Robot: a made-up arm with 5 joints.
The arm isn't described. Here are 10 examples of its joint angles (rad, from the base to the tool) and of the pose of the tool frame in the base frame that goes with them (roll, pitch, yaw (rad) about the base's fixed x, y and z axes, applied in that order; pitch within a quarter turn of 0, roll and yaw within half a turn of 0; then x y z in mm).
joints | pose
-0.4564 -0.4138 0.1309 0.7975 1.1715 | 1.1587 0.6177 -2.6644 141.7 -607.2 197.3
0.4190 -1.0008 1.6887 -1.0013 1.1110 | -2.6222 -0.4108 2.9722 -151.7 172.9 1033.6
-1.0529 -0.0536 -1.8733 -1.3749 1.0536 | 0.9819 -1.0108 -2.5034 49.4 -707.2 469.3
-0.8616 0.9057 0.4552 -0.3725 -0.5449 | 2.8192 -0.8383 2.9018 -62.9 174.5 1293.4
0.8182 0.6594 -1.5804 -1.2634 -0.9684 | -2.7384 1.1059 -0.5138 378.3 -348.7 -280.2
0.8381 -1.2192 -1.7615 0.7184 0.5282 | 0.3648 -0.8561 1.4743 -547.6 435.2 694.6
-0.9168 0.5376 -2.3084 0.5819 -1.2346 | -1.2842 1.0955 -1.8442 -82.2 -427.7 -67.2
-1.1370 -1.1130 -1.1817 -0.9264 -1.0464 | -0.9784 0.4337 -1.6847 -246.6 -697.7 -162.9
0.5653 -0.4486 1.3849 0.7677 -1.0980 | -0.9537 -0.2287 -0.0185 627.2 -251.7 648.8
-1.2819 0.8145 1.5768 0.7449 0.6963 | -2.5853 -1.0419 -2.2008 -171.1 333.1 1056.6
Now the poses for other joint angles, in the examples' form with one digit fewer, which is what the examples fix.
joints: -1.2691 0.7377 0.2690 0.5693 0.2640
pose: 2.110 -0.679 -1.908 245 -146 1240
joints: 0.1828 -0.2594 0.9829 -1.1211 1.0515
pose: -3.103 -0.345 -3.105 -30 -108 1014
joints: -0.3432 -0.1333 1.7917 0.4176 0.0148
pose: 2.722 -0.933 -2.642 -31 -63 1085
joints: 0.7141 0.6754 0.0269 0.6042 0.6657
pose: -0.001 -0.066 -1.312 353 -281 -105
